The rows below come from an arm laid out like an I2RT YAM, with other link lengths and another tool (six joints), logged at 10 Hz.
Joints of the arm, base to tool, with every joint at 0 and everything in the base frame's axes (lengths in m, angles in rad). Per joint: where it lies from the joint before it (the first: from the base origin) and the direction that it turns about. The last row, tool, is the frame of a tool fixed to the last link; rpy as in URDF.
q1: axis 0 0 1 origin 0 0 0.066
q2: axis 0 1 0 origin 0.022 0.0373 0.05
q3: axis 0 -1 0 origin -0.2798 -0.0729 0
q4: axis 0 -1 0 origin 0.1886 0.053 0.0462
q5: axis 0 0 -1 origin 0.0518 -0.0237 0.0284
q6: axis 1 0 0 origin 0.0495 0 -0.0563
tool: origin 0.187 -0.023 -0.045 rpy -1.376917 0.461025 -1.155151
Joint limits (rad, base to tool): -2.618..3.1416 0..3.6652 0..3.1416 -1.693..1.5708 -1.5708..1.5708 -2.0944..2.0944
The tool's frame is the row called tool.
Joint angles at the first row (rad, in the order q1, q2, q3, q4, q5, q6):
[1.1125 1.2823 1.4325 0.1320 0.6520 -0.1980]
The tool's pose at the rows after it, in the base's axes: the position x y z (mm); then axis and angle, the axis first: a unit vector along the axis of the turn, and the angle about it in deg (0 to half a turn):
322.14, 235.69, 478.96, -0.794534, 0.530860, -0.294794, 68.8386
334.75, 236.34, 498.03, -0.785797, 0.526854, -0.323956, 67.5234
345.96, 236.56, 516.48, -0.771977, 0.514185, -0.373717, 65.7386
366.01, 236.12, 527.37, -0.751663, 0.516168, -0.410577, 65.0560
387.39, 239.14, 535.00, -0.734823, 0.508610, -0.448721, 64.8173
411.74, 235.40, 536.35, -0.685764, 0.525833, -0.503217, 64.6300
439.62, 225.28, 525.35, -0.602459, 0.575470, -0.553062, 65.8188
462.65, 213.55, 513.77, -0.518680, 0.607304, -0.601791, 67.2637
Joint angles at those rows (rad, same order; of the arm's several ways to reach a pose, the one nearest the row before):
[1.0616 1.3084 1.5153 0.1197 0.6076 -0.1764]
[1.0232 1.3575 1.5937 0.1288 0.5844 -0.1917]
[1.0002 1.4004 1.6275 0.2069 0.5798 -0.2361]
[0.9497 1.4647 1.6903 0.2392 0.5616 -0.2408]
[0.9067 1.5384 1.7486 0.2852 0.5446 -0.2576]
[0.8730 1.6179 1.7839 0.3786 0.5782 -0.2730]
[0.8453 1.7130 1.8299 0.4645 0.6670 -0.2700]
[0.8208 1.8019 1.8652 0.5720 0.7499 -0.2868]

